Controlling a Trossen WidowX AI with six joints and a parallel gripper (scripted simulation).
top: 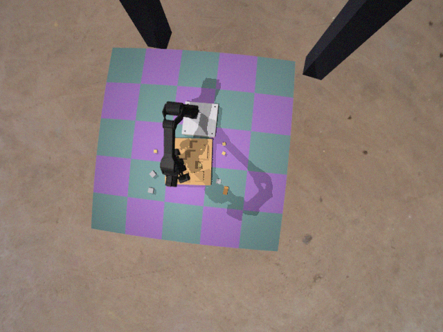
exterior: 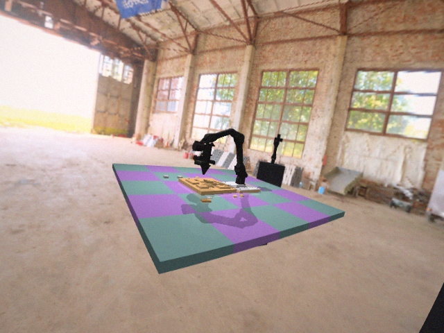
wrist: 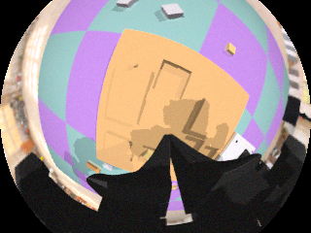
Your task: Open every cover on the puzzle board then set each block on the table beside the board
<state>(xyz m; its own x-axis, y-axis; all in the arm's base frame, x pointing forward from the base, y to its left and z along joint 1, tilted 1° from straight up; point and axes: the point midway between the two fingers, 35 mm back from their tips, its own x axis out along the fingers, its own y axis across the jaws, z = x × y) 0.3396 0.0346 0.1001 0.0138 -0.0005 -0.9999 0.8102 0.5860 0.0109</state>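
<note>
My gripper tip is now 6 cm above the orange puzzle board, 3 cm to the right of it and 3 cm past it. From my gripper tip the other things lie so: orange block (29 cm to the left, 9 cm ahead, 8 cm below).
</note>
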